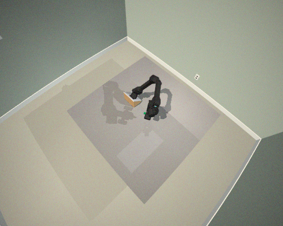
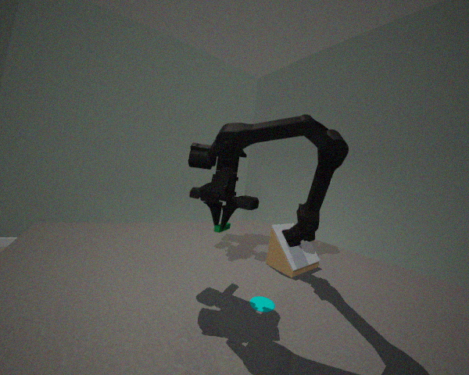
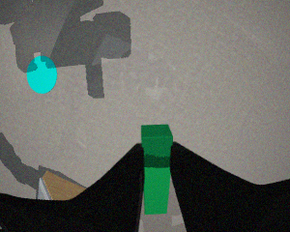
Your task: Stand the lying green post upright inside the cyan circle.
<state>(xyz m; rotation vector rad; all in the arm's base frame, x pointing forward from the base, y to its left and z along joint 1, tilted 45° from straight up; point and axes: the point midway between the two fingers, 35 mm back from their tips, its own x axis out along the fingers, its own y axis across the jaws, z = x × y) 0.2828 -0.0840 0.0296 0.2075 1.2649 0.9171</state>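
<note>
Right now my gripper tip is 4 cm past the cyan circle, 16 cm to the right of it and 15 cm above it. Also, from my gripper tip: green post (2 cm behind, 1 cm to the right).
</note>
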